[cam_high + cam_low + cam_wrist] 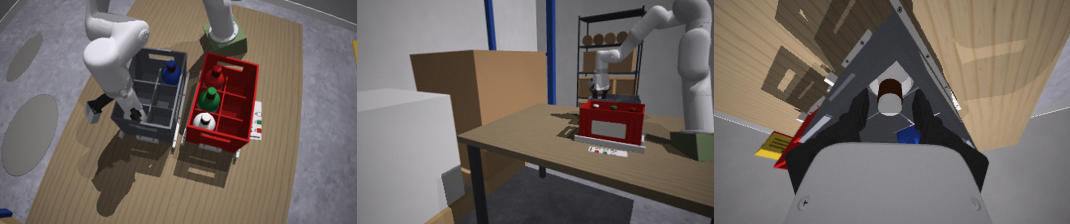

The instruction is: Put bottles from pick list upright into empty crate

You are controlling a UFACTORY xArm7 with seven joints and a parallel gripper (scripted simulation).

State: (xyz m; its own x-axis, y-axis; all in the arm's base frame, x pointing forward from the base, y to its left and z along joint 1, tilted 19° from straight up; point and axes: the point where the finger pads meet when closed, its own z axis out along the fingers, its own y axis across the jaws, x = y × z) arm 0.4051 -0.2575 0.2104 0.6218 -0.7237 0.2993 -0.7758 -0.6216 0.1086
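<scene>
Right now the grey crate is 8 cm behind my hand, 7 cm below it and 5 cm to the left of it. Round my hand: green bottle (25 cm to the left, 7 cm below, 7 cm behind); then red crate (29 cm to the left, 7 cm below, 7 cm behind); then blue-label bottle (17 cm behind, 11 cm to the left, 7 cm below).
</scene>
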